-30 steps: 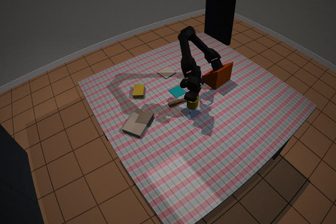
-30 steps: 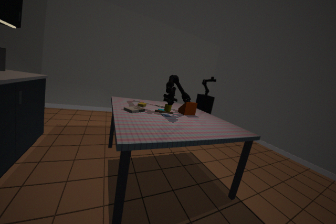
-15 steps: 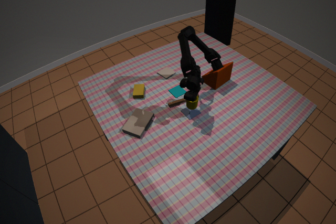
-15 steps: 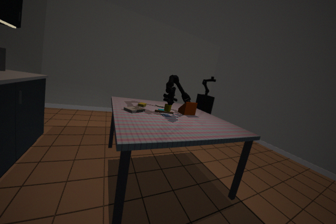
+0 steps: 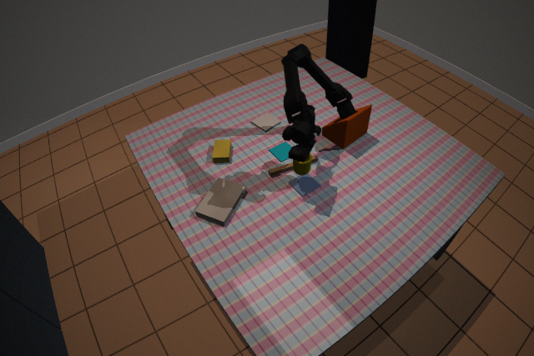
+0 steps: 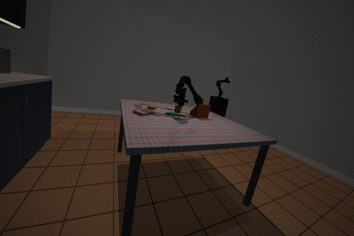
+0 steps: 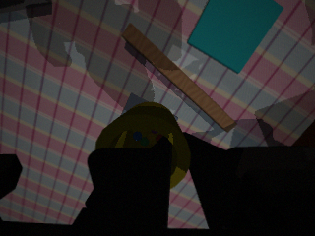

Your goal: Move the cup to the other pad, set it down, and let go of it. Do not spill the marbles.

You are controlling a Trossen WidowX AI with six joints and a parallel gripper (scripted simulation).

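Right now the teal pad is 15 cm to the right of my gripper tip, 9 cm below it and 1 cm ahead of it. Round my gripper tip: wooden bar (9 cm below, 5 cm to the right, 2 cm ahead); then blue-grey pad (9 cm below, 5 cm to the left, 2 cm ahead); then yellow cup (2 cm to the left, 2 cm ahead).
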